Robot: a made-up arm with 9 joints. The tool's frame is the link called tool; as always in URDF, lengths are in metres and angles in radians. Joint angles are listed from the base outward. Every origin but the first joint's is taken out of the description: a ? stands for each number. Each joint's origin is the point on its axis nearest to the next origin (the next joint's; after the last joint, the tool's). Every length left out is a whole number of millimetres.
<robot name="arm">
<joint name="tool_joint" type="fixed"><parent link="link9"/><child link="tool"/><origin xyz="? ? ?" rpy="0 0 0"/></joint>
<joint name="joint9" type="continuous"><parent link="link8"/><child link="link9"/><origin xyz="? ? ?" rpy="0 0 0"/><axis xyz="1 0 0"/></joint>
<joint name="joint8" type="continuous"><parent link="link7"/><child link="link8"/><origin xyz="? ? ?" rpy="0 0 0"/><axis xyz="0 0 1"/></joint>
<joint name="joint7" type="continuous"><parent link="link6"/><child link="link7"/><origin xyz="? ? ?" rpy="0 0 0"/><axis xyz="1 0 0"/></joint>
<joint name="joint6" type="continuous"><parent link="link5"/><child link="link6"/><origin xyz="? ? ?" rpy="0 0 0"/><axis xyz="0 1 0"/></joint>
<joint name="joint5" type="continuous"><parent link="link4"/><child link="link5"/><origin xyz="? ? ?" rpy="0 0 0"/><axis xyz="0 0 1"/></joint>
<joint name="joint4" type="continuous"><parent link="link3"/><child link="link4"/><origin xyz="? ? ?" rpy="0 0 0"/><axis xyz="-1 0 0"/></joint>
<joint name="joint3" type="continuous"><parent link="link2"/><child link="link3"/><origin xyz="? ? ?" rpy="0 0 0"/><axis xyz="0 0 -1"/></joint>
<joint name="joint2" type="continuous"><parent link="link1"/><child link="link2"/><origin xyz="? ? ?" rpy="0 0 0"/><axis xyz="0 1 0"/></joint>
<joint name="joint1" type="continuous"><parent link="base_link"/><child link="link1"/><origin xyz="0 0 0.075" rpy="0 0 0"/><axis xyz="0 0 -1"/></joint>
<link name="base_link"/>
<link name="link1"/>
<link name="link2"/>
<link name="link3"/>
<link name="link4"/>
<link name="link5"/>
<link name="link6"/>
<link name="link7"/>
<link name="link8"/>
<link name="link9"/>
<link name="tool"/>
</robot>
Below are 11 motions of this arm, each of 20 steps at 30 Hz.
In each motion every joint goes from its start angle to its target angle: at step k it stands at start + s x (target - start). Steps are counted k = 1, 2, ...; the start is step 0. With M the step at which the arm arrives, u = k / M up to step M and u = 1 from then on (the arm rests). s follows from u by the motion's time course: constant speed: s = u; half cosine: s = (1 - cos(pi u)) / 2; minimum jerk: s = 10 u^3 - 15 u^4 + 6 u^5.
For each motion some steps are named. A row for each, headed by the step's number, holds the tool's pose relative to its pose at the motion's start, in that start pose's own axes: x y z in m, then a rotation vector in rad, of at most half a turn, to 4 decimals.
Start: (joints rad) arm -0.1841 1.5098 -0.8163 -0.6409 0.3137 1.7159 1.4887 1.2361 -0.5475
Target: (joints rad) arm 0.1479 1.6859 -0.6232 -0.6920 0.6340 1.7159 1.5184 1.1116 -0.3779
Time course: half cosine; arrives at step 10
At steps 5, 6, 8, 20:
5: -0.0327 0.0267 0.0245 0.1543 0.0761 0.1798
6: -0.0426 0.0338 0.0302 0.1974 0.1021 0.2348
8: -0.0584 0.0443 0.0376 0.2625 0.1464 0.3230
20: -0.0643 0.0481 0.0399 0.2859 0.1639 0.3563

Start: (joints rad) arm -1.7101 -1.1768 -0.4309 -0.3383 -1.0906 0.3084 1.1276 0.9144 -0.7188
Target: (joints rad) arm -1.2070 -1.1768 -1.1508 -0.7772 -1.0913 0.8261 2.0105 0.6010 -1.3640
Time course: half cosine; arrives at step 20
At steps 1, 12, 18, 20:
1: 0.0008 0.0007 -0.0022 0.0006 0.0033 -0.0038
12: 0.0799 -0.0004 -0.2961 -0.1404 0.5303 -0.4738
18: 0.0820 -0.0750 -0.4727 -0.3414 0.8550 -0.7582
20: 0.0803 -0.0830 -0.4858 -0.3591 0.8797 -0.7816

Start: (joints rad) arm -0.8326 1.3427 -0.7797 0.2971 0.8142 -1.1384 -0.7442 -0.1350 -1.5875
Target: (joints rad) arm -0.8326 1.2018 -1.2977 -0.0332 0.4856 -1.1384 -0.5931 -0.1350 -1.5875
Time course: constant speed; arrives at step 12
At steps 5, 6, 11, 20:
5: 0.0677 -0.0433 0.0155 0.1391 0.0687 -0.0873
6: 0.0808 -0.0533 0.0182 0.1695 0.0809 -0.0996
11: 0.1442 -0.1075 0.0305 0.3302 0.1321 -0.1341
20: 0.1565 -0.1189 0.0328 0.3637 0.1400 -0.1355

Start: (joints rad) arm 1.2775 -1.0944 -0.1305 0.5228 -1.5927 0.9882 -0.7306 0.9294 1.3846
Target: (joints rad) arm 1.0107 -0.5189 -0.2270 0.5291 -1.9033 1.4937 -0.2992 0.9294 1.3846
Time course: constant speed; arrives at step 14
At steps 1, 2, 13, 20:
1: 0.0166 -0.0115 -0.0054 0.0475 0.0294 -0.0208
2: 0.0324 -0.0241 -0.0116 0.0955 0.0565 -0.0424
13: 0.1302 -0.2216 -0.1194 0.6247 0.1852 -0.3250
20: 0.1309 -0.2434 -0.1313 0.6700 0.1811 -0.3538

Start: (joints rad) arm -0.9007 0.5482 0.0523 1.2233 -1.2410 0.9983 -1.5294 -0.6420 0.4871
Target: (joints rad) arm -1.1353 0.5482 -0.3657 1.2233 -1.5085 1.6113 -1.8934 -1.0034 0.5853
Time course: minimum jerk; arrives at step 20
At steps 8, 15, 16, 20:
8: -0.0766 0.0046 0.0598 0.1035 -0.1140 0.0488
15: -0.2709 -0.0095 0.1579 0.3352 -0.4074 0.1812
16: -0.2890 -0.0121 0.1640 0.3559 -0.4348 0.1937
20: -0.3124 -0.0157 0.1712 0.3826 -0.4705 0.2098

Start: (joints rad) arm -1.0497 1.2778 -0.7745 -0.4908 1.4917 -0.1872 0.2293 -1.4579 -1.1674
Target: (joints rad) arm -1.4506 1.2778 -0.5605 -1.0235 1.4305 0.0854 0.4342 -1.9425 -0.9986
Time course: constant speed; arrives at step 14
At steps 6, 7, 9, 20:
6: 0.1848 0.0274 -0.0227 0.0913 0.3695 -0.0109
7: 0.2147 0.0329 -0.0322 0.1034 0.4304 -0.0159
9: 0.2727 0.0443 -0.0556 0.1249 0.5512 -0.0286
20: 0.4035 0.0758 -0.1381 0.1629 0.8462 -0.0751

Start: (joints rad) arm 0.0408 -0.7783 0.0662 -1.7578 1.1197 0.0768 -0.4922 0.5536 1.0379
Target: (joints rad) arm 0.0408 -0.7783 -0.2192 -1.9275 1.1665 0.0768 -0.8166 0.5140 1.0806
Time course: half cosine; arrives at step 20
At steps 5, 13, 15, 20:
5: -0.0026 -0.0217 -0.0001 0.0037 -0.0076 0.0008
13: -0.0107 -0.1093 -0.0095 0.0187 -0.0471 -0.0052
15: -0.0119 -0.1285 -0.0134 0.0222 -0.0575 -0.0087
20: -0.0132 -0.1508 -0.0188 0.0264 -0.0701 -0.0137

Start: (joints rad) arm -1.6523 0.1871 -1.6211 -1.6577 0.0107 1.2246 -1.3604 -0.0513 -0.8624
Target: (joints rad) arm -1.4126 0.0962 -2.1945 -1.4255 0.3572 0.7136 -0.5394 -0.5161 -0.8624
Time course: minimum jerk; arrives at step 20
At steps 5, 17, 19, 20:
5: 0.0282 -0.0201 0.0084 0.0376 0.0620 -0.0331
17: 0.2141 -0.2237 0.0629 0.3762 0.4538 -0.3114
19: 0.2173 -0.2305 0.0644 0.3881 0.4617 -0.3171
20: 0.2174 -0.2308 0.0645 0.3887 0.4620 -0.3174

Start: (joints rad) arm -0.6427 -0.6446 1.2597 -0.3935 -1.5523 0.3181 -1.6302 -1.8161 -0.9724
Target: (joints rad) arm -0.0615 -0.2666 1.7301 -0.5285 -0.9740 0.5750 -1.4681 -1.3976 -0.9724
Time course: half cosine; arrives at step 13
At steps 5, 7, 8, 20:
5: 0.0193 0.0393 -0.0451 -0.0439 0.0539 0.2514
7: 0.0379 0.0559 -0.0912 -0.0475 0.1088 0.4282
8: 0.0478 0.0604 -0.1181 -0.0408 0.1403 0.5103
20: 0.0740 0.0591 -0.2062 0.0036 0.2406 0.7124

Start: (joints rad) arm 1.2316 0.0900 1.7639 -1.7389 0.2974 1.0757 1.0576 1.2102 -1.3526
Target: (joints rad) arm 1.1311 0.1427 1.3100 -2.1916 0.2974 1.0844 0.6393 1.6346 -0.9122
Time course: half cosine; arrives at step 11
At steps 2, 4, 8, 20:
2: 0.0007 -0.0220 -0.0209 0.0767 -0.0171 0.0268
4: 0.0006 -0.0779 -0.0844 0.2850 -0.0683 0.0896
8: -0.0155 -0.1801 -0.2857 0.8039 -0.2401 0.1939
20: -0.0258 -0.1971 -0.3591 0.9623 -0.3114 0.2142

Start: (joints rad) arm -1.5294 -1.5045 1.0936 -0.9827 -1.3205 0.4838 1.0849 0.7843 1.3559
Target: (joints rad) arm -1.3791 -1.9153 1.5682 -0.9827 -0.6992 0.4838 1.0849 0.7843 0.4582
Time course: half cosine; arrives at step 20
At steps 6, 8, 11, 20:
6: 0.0076 0.0828 0.0174 -0.0281 0.0786 -0.0542
8: 0.0155 0.1374 0.0363 -0.0490 0.1388 -0.0774
11: 0.0330 0.2243 0.0797 -0.0870 0.2457 -0.0898
20: 0.0755 0.3617 0.1908 -0.1655 0.4334 -0.0265

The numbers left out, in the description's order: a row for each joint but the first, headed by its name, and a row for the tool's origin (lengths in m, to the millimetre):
tool: 0 -0.053 0.103
joint9: -0.178 0.274 0
joint8: 0 0.04 0.035
joint7: 0.364 0 0.114
joint6: -0.118 0.055 0
joint5: 0 0.049 0.026
joint4: 0.341 -0.306 0
joint3: 0.015 0 0.123
joint2: -0.012 0.464 0

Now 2 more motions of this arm.
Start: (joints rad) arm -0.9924 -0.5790 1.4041 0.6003 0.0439 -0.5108 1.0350 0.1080 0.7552
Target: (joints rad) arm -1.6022 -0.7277 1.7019 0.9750 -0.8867 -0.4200 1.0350 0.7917 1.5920
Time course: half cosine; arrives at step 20
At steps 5, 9, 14, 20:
5: -0.0047 -0.0539 0.0158 0.0535 0.0126 0.0471
9: -0.0110 -0.1594 0.0506 0.1427 0.0746 0.1211
14: -0.0187 -0.3043 0.1089 0.2455 0.2298 0.1745
20: -0.0238 -0.3822 0.1465 0.2956 0.3441 0.1744

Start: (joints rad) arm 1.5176 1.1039 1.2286 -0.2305 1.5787 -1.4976 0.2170 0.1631 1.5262
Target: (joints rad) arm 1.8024 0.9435 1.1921 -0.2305 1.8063 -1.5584 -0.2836 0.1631 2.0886
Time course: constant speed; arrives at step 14
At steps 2, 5, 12, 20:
2: -0.0065 -0.0076 0.0037 0.0169 -0.0127 0.0361
5: -0.0151 -0.0202 0.0101 0.0407 -0.0293 0.0909
12: -0.0297 -0.0528 0.0300 0.0889 -0.0556 0.2201
20: -0.0324 -0.0624 0.0373 0.1010 -0.0600 0.2572

